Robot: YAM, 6 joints.
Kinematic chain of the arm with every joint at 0, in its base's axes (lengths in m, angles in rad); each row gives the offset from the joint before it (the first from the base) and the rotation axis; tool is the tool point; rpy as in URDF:
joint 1: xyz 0 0 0.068 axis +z
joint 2: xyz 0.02 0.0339 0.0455 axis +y
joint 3: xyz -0.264 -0.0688 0 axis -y
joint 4: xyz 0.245 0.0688 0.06 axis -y
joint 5: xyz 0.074 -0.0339 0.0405 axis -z
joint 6: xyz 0.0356 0 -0.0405 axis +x
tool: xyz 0 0 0 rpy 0 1.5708 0
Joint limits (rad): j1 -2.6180..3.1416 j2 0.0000..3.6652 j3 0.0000..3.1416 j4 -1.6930..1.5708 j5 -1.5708..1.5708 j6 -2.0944..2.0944
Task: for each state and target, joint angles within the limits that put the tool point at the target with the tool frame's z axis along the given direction. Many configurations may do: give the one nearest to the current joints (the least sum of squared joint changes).
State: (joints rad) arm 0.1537 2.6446 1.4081 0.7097 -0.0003 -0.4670
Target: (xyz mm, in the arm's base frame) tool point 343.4 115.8 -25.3 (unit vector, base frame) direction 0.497 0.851 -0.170
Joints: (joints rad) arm 0.2567 2.5989 0.8625 1.4972 -0.7710 -0.4670
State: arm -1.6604 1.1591 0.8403 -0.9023 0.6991 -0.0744
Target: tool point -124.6 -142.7 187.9 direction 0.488 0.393 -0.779
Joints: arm -2.3070 1.5996 0.9352 -1.5778 -0.0979 -0.0744
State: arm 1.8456 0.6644 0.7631 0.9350 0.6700 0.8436
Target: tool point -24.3 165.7 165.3 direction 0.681 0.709 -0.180
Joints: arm 1.9037 0.9229 0.1657 0.3748 1.0671 0.8436
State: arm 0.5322 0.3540 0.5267 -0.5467 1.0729 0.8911
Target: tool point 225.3 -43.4 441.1 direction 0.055 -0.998 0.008
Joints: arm -0.0352 1.1440 1.2284 0.0042 1.4802 0.8911
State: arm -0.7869 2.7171 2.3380 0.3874 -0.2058 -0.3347
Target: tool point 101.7 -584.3 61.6 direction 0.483 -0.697 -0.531
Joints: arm -1.4209 2.7822 2.2046 -0.0314 -0.3825 -0.3347
